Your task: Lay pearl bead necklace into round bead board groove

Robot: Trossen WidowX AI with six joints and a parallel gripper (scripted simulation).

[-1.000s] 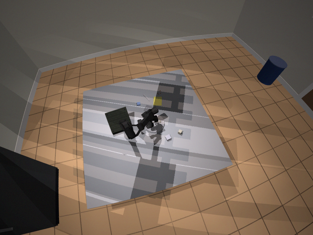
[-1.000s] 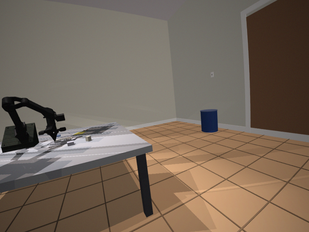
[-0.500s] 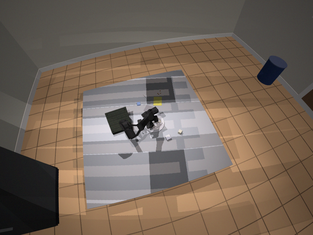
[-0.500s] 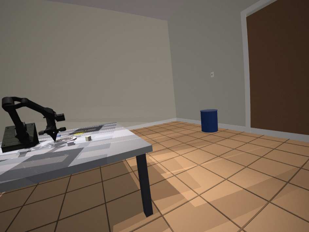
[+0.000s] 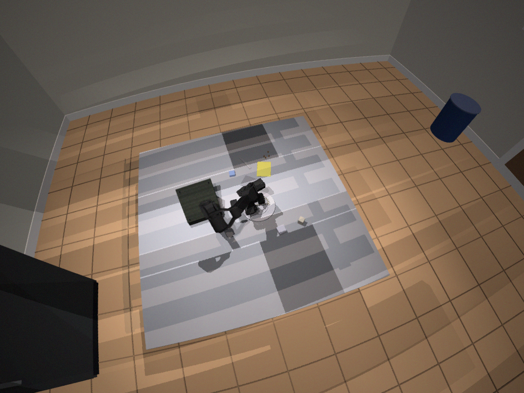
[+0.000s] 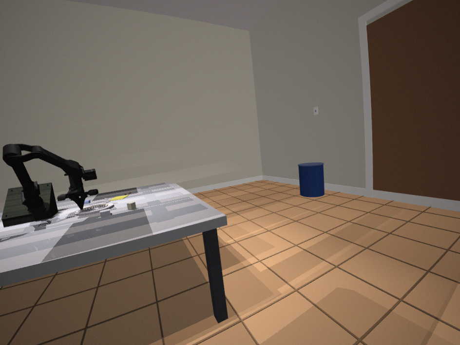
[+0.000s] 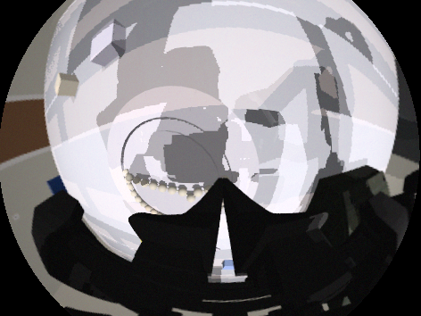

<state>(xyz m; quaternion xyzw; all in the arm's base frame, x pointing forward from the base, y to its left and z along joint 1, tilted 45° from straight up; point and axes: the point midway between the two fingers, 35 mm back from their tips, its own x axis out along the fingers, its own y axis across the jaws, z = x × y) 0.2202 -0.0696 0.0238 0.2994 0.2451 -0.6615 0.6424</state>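
Now: gripper tip 60 mm short of the round bead board and 10 mm above it. The rest, counted from my gripper tip: grey card 70 mm ahead, 180 mm to the left, 20 mm below; blue block 20 mm behind, 290 mm to the left, 10 mm below; white block 130 mm ahead, 190 mm to the right, 10 mm below.
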